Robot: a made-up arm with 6 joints. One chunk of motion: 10 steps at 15 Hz.
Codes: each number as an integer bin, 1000 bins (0 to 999) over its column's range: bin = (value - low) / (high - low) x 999, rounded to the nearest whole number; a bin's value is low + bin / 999 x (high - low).
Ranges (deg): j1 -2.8..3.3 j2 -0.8..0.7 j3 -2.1..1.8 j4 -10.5..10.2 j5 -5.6..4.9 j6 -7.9..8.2
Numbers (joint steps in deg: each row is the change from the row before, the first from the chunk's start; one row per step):
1: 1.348 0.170 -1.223 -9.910 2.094 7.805
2: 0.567 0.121 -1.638 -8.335 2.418 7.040
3: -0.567 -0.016 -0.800 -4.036 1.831 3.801
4: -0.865 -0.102 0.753 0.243 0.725 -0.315
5: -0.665 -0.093 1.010 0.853 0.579 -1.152
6: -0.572 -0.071 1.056 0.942 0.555 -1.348
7: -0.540 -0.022 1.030 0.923 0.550 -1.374
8: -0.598 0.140 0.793 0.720 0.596 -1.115
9: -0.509 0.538 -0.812 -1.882 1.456 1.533
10: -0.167 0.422 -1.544 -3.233 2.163 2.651
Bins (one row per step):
1: 679 646 225 28 732 974
2: 551 613 118 104 763 927
3: 366 522 333 312 707 726
4: 317 465 731 518 602 471
5: 350 471 797 548 588 419
6: 365 486 808 552 586 407
7: 370 518 802 551 585 405
8: 361 626 741 541 590 421
9: 375 891 330 416 671 585
10: 431 814 142 351 739 655

